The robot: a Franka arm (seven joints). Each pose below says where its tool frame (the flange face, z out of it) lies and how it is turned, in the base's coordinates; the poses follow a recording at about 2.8 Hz.
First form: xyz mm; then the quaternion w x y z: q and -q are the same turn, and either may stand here.
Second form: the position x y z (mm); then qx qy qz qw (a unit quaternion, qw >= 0). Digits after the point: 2 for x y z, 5 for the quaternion.
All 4 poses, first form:
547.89 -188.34 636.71 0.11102 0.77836 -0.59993 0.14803
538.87 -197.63 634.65 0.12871 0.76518 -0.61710 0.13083
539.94 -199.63 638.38 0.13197 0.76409 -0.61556 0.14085
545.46 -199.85 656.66 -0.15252 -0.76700 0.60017 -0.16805
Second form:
547.89 -188.34 636.71 0.77836 -0.59993 0.14803 0.11102
538.87 -197.63 634.65 0.76518 -0.61710 0.13083 0.12871
539.94 -199.63 638.38 0.76409 -0.61556 0.14085 0.13197
545.46 -199.85 656.66 0.76700 -0.60017 0.16805 0.15252

